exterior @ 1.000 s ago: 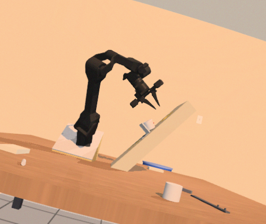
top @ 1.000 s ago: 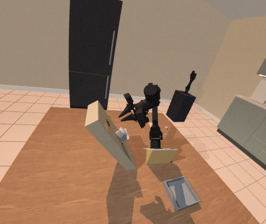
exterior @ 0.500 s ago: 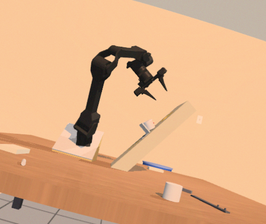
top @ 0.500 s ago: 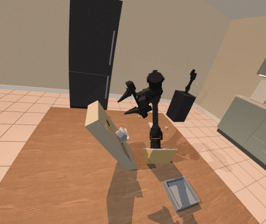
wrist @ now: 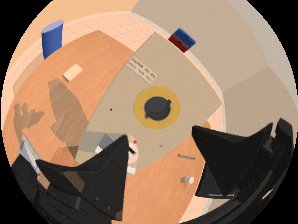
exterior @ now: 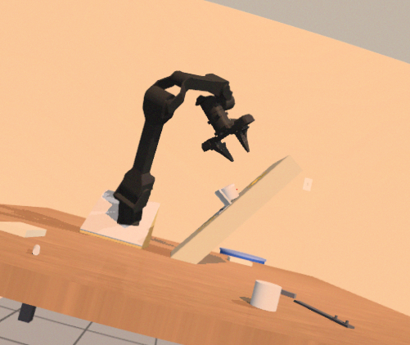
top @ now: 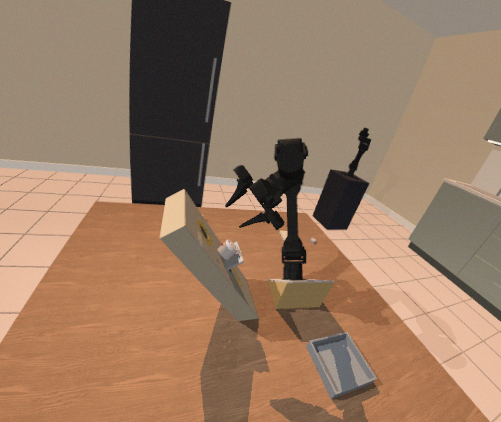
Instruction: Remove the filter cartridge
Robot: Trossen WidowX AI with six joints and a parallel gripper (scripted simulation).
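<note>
The filter cartridge lies 10 mm behind my gripper tip, 10 mm to the right of it and 110 mm below it. From my gripper tip the other things lie so: peg: 370 mm behind, 520 mm to the right, 330 mm below; tray: 320 mm behind, 290 mm to the left, 330 mm below.
</note>
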